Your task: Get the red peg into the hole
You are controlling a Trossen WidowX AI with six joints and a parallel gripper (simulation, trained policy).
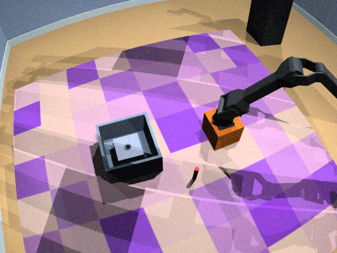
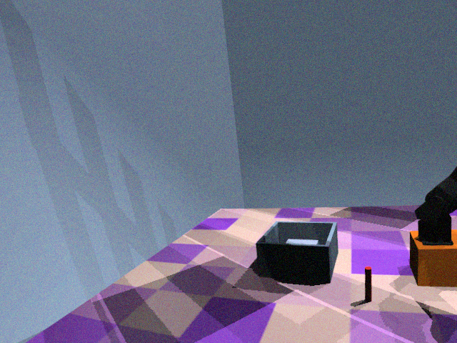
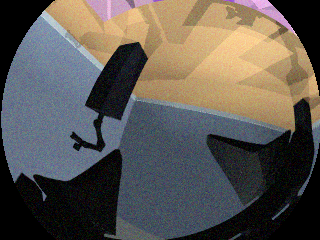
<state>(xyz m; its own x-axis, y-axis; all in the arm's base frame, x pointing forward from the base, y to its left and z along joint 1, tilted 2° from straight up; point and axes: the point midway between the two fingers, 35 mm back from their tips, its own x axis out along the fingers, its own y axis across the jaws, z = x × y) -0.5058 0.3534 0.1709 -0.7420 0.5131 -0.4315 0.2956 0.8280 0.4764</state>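
The red peg lies 68 cm ahead of my gripper tip, 24 cm to the right of it and 21 cm below it. Round my gripper tip: dark grey box (87 cm ahead, 40 cm to the right, 22 cm below).
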